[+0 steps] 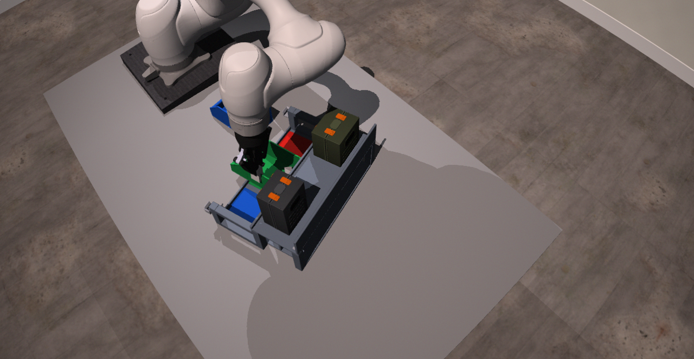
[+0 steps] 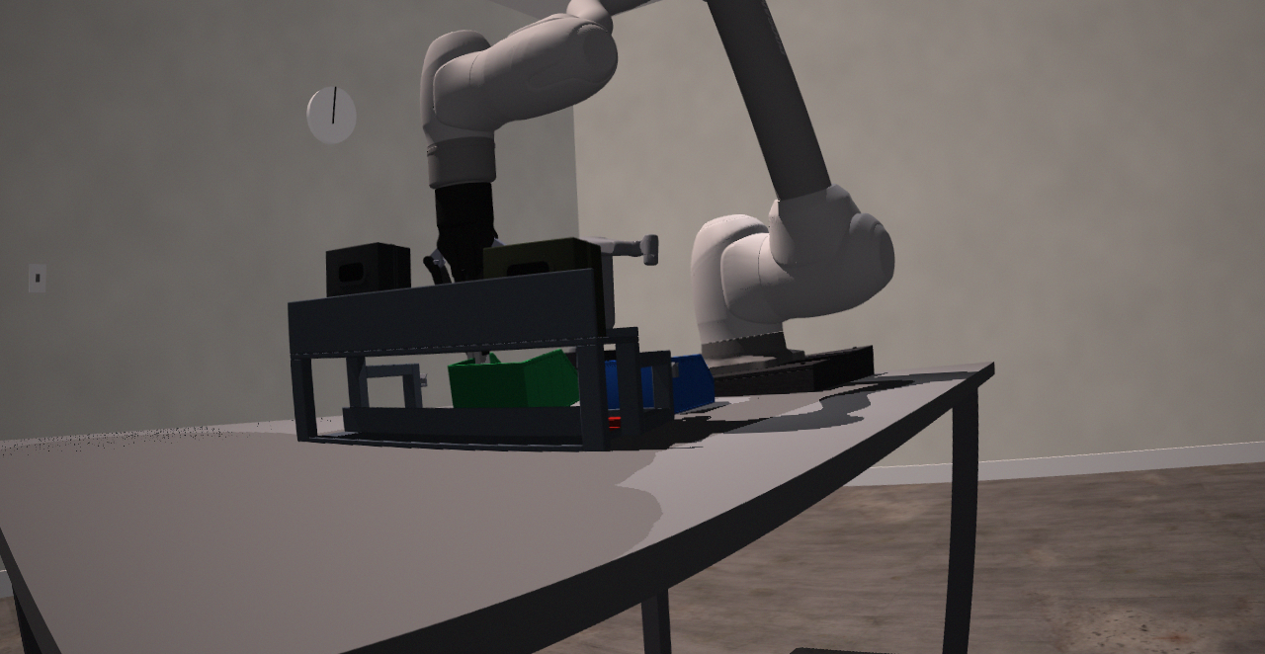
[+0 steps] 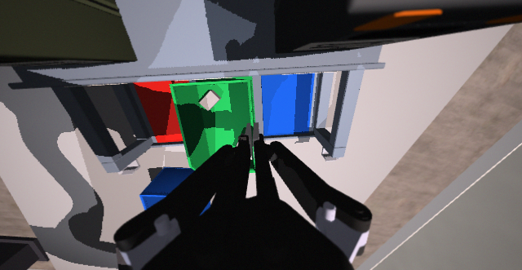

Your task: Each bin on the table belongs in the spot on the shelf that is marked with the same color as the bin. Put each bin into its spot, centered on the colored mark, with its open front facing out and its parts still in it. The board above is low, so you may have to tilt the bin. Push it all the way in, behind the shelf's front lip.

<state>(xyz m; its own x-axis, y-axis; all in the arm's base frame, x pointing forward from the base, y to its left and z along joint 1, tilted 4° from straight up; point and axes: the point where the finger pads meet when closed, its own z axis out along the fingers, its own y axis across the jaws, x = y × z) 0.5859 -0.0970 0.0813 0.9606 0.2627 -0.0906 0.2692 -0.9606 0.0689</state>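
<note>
The green bin is 2 cm behind my hand, 4 cm to the left of it and 4 cm below it. The rest, counted from my hand: olive case 10 cm ahead, 19 cm to the left, 6 cm above; black case 16 cm ahead, 3 cm to the right, 7 cm above; blue bin 24 cm behind, 12 cm to the left, 5 cm below.
</note>
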